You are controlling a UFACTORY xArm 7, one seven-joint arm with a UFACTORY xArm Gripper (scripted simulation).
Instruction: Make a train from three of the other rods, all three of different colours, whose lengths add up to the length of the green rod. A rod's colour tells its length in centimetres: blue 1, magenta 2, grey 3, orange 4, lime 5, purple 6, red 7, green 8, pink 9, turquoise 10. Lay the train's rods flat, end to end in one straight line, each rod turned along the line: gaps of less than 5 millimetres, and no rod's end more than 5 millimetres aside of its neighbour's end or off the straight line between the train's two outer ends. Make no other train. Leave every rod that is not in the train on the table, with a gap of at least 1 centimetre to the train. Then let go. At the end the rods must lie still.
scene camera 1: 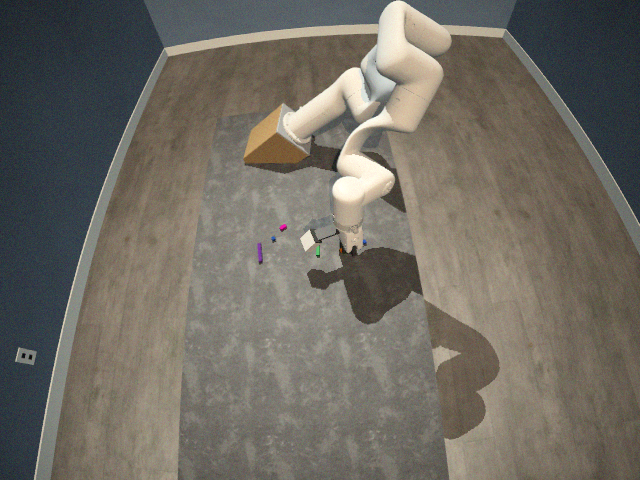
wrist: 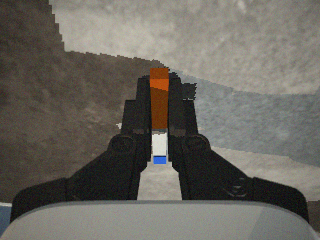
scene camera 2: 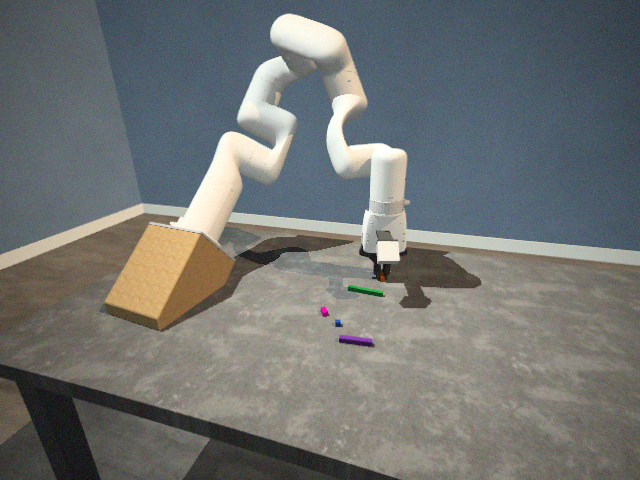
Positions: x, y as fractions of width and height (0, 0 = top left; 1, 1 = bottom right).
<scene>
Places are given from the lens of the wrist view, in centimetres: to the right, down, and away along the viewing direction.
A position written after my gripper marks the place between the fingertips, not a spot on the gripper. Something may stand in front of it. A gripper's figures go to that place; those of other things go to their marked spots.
my gripper (wrist: 0.50, 0.40): 0, -1, 14
orange rod (wrist: 0.50, 0.32): 0, -2, 12
</scene>
